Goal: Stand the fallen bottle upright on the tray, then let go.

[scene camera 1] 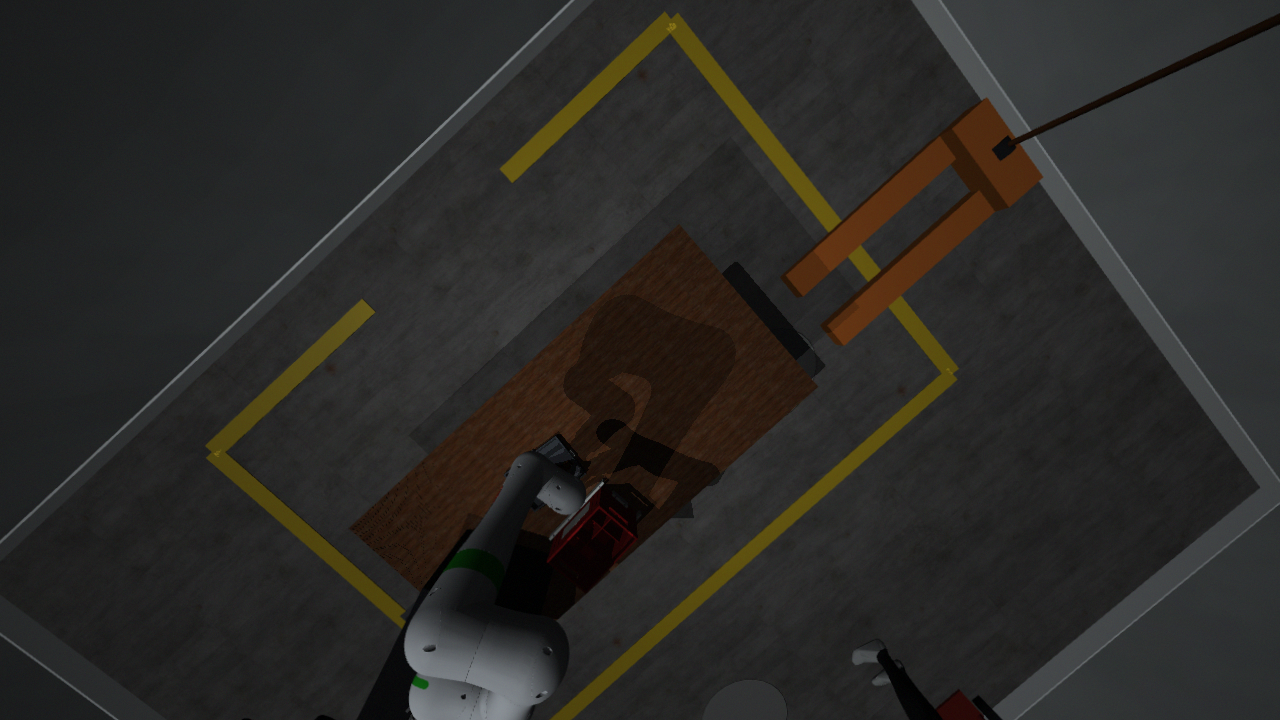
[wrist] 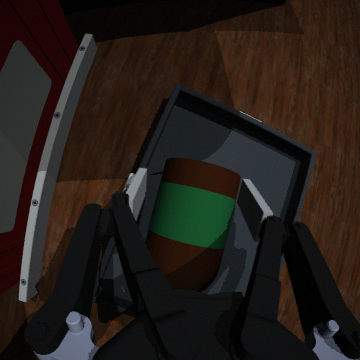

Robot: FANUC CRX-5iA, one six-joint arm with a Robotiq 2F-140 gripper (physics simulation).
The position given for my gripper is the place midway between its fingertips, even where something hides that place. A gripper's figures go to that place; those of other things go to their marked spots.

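Scene:
A bottle (wrist: 192, 212) is 0.17 m from the lens, and for my gripper (wrist: 193, 185) I get 0.22 m from the lens.

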